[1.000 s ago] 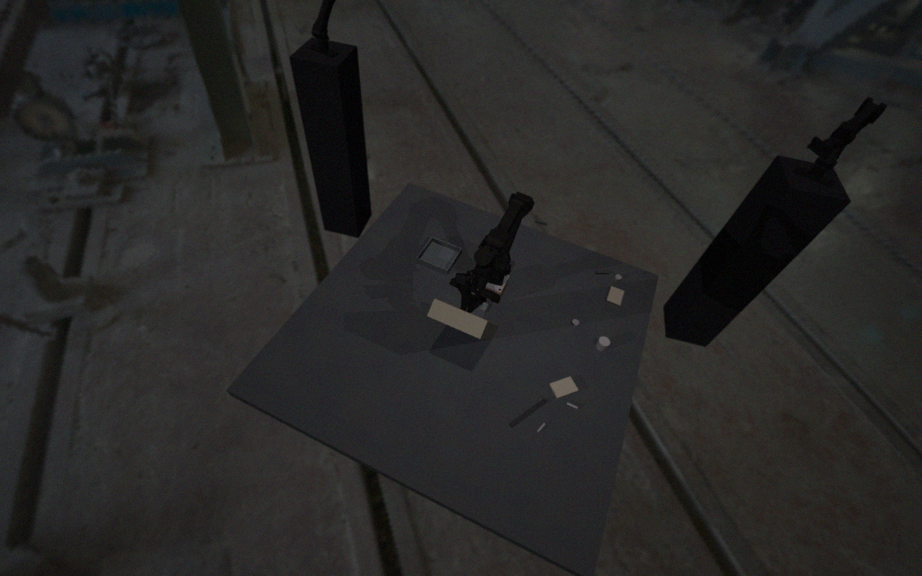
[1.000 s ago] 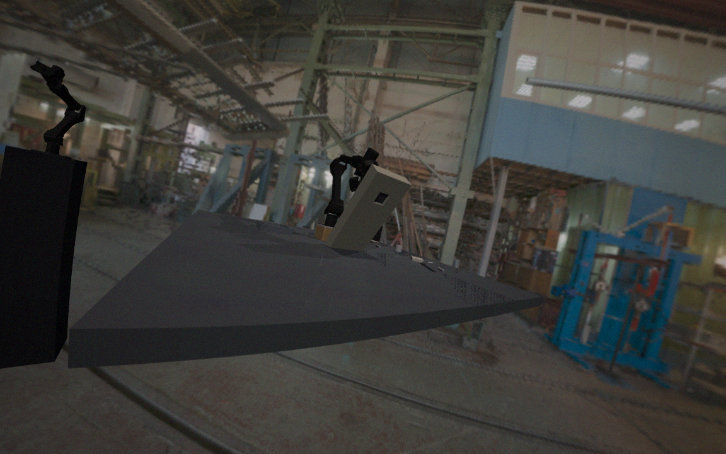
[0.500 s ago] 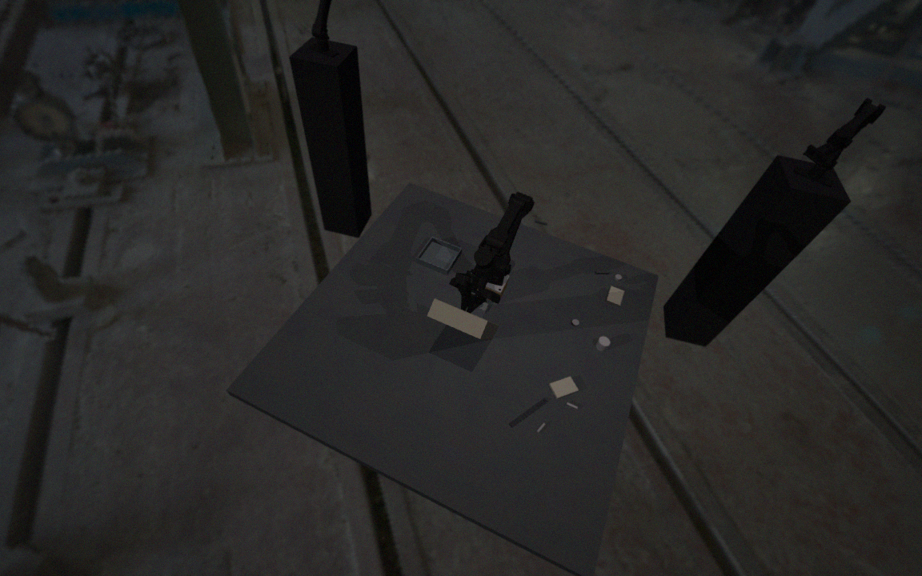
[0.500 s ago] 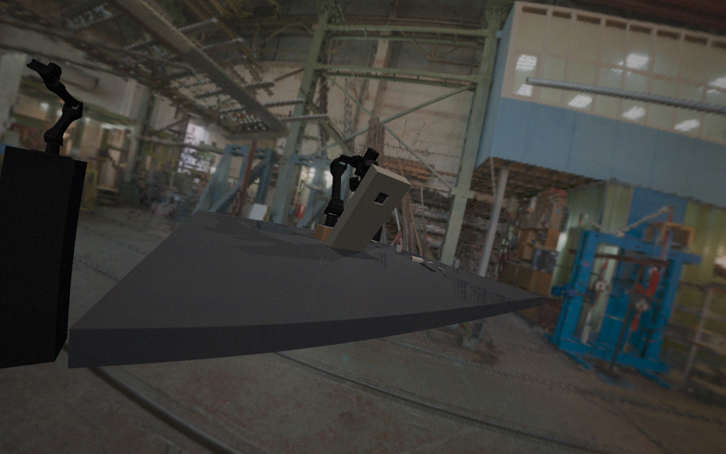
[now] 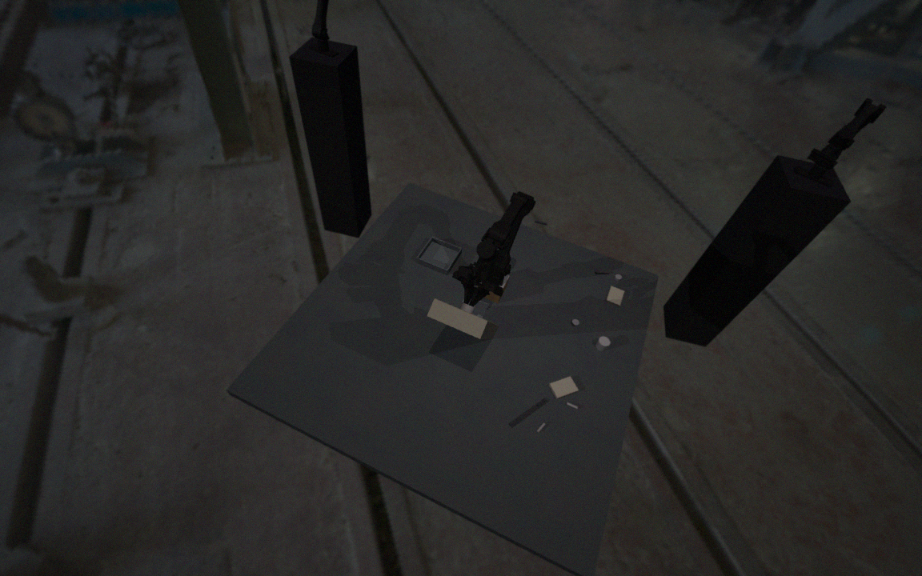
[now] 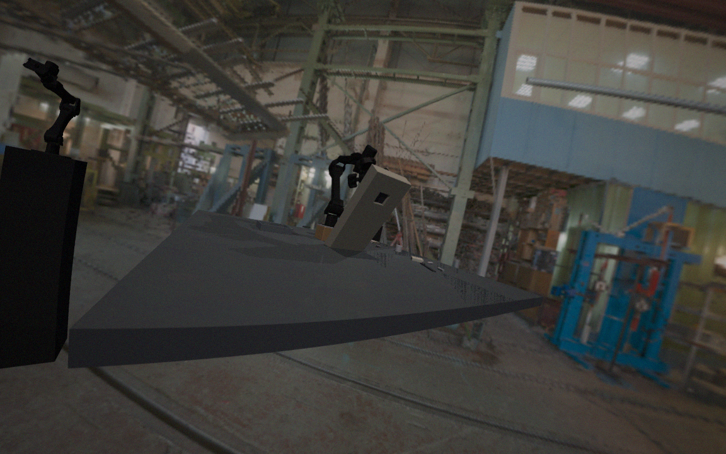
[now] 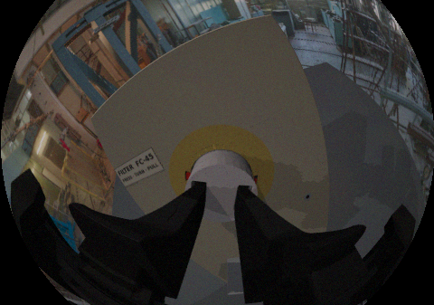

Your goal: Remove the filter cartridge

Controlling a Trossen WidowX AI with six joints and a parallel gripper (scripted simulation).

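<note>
The grey square tray lies 450 mm behind my gripper tip, 200 mm to the right of it and 280 mm below it. Also, from my gripper tip: round filter cartridge: 10 mm ahead, 10 mm below.
</note>
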